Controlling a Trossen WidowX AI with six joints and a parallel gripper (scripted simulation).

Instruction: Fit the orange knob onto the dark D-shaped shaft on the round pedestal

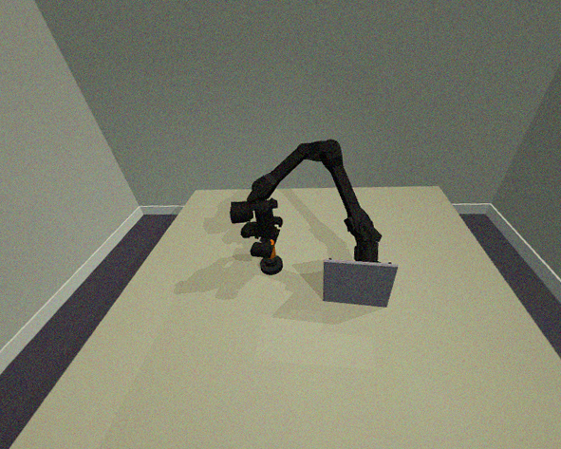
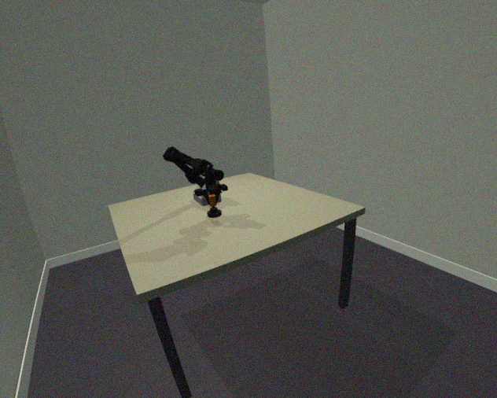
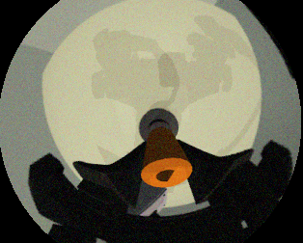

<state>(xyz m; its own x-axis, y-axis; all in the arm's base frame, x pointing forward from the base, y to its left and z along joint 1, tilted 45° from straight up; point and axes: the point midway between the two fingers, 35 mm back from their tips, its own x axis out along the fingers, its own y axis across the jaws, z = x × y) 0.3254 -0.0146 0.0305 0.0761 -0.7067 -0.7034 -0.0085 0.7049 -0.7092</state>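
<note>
Now: the orange knob 2 cm above my gripper tip. From my gripper tip the other things lie so: round pedestal: 4 cm below.
</note>
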